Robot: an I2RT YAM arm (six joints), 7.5 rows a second.
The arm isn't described. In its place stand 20 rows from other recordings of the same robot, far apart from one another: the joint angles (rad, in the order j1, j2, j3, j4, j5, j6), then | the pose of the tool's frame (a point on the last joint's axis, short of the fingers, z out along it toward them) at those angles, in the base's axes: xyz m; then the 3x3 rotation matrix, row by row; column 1 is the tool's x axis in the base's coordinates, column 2 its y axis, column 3 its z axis.
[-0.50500, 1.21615, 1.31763, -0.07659, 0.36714, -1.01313] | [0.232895 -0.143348 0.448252], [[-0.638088 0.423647 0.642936], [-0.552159 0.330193 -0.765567], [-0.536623 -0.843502 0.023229]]
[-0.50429, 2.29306, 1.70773, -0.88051, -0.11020, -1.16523] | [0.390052 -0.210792 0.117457], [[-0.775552 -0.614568 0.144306], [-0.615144 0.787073 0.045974], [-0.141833 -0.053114 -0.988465]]
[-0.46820, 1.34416, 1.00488, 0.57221, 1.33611, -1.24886] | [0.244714 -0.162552 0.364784], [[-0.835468 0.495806 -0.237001], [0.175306 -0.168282 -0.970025], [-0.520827 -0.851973 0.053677]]
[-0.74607, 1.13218, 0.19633, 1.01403, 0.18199, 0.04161] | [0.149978 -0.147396 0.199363], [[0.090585 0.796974 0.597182], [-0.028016 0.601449 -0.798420], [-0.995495 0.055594 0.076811]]
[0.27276, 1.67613, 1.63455, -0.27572, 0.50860, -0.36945] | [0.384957 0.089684 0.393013], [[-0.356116 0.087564 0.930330], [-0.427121 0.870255 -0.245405], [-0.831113 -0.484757 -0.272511]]
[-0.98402, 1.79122, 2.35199, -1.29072, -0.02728, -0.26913] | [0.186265 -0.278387 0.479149], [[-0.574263 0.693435 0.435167], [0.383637 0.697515 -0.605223], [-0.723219 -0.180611 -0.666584]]
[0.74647, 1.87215, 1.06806, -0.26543, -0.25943, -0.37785] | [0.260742 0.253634 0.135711], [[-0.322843 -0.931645 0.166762], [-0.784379 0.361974 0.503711], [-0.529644 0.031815 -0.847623]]
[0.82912, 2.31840, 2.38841, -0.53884, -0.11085, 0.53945] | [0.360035 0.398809 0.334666], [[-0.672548 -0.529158 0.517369], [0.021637 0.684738 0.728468], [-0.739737 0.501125 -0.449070]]
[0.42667, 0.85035, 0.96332, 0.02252, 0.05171, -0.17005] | [0.174688 0.077392 0.413934], [[0.183244 -0.340568 0.922190], [-0.102347 0.926368 0.362448], [-0.977725 -0.160800 0.134895]]
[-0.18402, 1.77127, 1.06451, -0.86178, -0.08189, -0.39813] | [0.293596 -0.051683 0.149266], [[-0.976855 -0.213209 0.017179], [-0.211214 0.974160 0.080006], [-0.033793 0.074526 -0.996646]]
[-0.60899, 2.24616, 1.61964, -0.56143, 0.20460, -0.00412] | [0.372642 -0.268705 0.123525], [[-0.763404 0.619222 0.183790], [0.527492 0.761881 -0.375885], [-0.372783 -0.190004 -0.908257]]
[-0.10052, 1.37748, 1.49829, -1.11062, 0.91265, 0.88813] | [0.253702 -0.053895 0.381613], [[-0.141867 0.956579 0.254619], [0.491293 0.291346 -0.820822], [-0.859363 0.008645 -0.511293]]
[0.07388, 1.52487, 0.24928, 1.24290, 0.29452, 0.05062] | [0.244668 0.007747 0.156746], [[-0.021487 0.220069 0.975248], [0.046962 0.974618 -0.218892], [-0.998666 0.041096 -0.031277]]
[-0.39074, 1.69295, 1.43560, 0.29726, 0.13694, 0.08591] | [0.380528 -0.162003 0.375561], [[0.079952 0.498408 0.863248], [0.058996 0.862136 -0.503230], [-0.995051 0.091163 0.039526]]
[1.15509, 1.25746, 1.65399, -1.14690, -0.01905, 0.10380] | [0.088870 0.203003 0.439883], [[-0.369252 -0.886805 0.277901], [-0.579960 0.453550 0.676712], [-0.726154 0.088707 -0.681786]]
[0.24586, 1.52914, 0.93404, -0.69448, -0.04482, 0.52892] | [0.267245 0.068706 0.184353], [[-0.933274 0.249868 0.258003], [0.285531 0.951927 0.110937], [-0.217881 0.177202 -0.959754]]
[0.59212, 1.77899, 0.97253, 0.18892, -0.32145, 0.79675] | [0.305132 0.218797 0.174067], [[-0.867360 -0.176003 0.465521], [0.234246 0.680917 0.693888], [-0.439108 0.710897 -0.549372]]
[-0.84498, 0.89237, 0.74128, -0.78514, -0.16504, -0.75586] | [0.117376 -0.123456 0.253608], [[-0.850693 0.123193 0.511024], [-0.060734 0.942606 -0.328337], [-0.522143 -0.310351 -0.794386]]
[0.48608, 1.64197, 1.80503, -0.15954, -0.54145, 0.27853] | [0.323248 0.191544 0.476177], [[-0.232365 -0.823887 0.516930], [0.143709 0.496562 0.856022], [-0.961953 0.273197 0.003017]]
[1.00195, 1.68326, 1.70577, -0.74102, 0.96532, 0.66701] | [0.220827 0.291057 0.379284], [[-0.368976 0.104560 0.923539], [0.076542 0.993695 -0.081923], [-0.926282 0.040462 -0.374653]]
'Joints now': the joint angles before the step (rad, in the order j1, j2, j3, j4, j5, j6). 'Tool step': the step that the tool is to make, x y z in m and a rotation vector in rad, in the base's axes. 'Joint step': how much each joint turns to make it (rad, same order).
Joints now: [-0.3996 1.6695 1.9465 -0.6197 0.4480 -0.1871]
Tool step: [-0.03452 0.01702 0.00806 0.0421 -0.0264 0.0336]
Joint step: [0.0023 -0.1293 -0.0927 -0.0446 -0.0461 0.0390]
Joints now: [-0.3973 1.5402 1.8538 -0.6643 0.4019 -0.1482]
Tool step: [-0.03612 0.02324 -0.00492 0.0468 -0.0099 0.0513]
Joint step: [0.0210 -0.1564 -0.1473 -0.0309 -0.0450 0.0358]
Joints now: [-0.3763 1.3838 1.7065 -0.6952 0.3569 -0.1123]
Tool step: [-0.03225 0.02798 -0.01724 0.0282 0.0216 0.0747]
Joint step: [0.0545 -0.1614 -0.1732 -0.0217 -0.0259 0.0107]
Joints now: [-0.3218 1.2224 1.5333 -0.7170 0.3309 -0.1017]
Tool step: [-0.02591 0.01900 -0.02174 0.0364 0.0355 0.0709]
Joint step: [0.0401 -0.1285 -0.1438 -0.0324 -0.0381 0.0096]
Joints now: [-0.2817 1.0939 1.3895 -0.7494 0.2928 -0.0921]
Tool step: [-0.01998 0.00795 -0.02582 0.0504 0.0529 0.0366]
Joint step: [0.0027 -0.0962 -0.1251 -0.0397 -0.0458 0.0145]
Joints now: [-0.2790 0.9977 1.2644 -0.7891 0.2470 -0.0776]
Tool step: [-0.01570 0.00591 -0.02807 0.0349 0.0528 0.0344]
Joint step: [0.0000 -0.0858 -0.1274 -0.0183 -0.0393 -0.0019]
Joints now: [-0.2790 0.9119 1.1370 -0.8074 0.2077 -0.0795]
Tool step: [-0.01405 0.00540 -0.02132 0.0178 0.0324 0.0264]
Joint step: [0.0030 -0.0766 -0.0992 -0.0122 -0.0239 -0.0065]
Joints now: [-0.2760 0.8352 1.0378 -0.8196 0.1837 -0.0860]
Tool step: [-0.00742 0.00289 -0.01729 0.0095 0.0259 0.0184]
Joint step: [0.0016 -0.0480 -0.0751 0.0011 -0.0148 -0.0083]
